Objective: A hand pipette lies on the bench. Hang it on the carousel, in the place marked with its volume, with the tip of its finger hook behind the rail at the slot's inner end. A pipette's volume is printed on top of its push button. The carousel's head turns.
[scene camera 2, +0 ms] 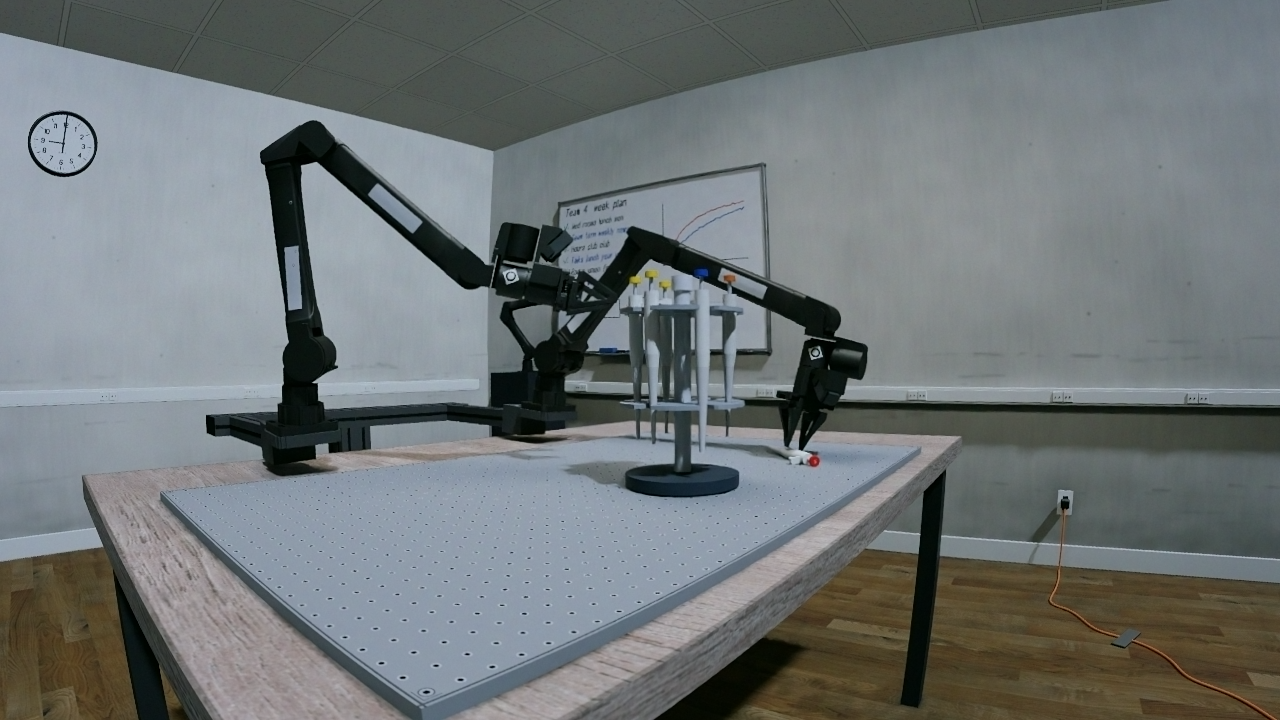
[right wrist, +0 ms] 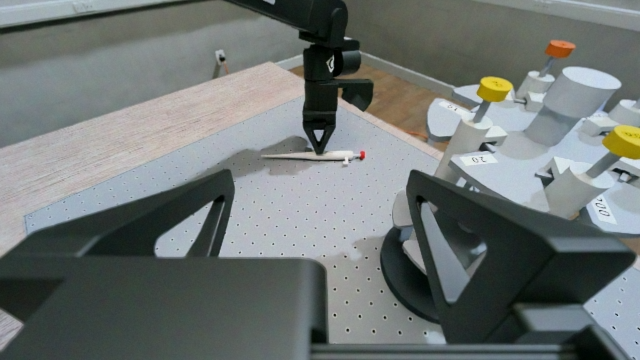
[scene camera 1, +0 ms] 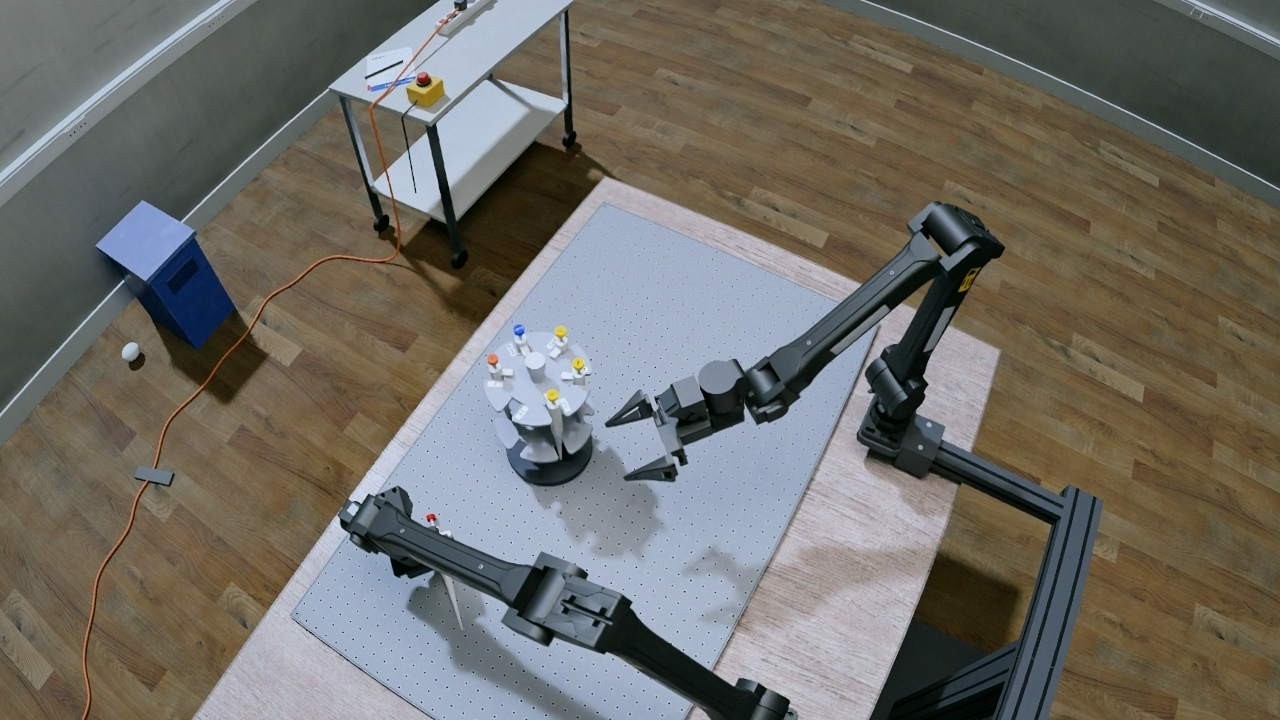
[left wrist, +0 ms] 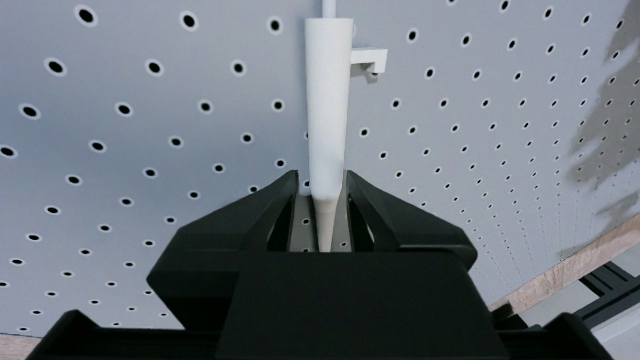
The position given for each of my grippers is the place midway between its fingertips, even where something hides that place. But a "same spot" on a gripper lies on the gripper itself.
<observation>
My right gripper shows in scene camera 2 (613,301), in the right wrist view and in scene camera 1; in the left wrist view it is out of frame. A carousel shows in scene camera 2 (660,479), in the right wrist view and in scene camera 1; in the left wrist view it is out of frame. One and the same spot on the carousel: (scene camera 1: 563,471) is (right wrist: 395,268). One and the same spot on my right gripper: (right wrist: 96,279) is (scene camera 1: 669,448).
</observation>
